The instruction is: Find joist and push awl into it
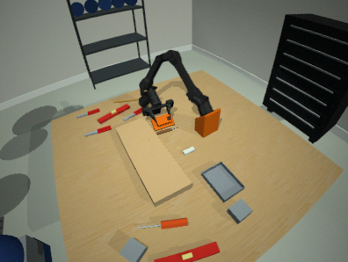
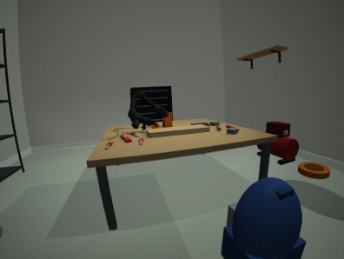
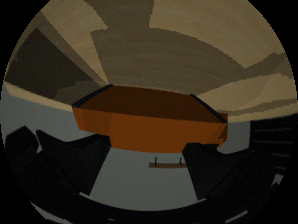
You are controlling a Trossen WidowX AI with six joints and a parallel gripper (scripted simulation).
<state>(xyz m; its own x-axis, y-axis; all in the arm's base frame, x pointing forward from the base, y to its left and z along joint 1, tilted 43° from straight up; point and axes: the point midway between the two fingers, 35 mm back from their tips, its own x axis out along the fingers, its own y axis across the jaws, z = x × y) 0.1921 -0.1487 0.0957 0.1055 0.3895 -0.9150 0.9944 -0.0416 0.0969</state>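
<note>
The orange stud finder lies 20 mm behind my gripper tip and 10 mm below it. Also, from my gripper tip: indicator window 30 mm behind, 10 mm to the left, 10 mm above; then grey tray 50 mm behind, 460 mm to the left, 50 mm below; then awl 10 mm behind, 40 mm to the left, 50 mm below.
</note>
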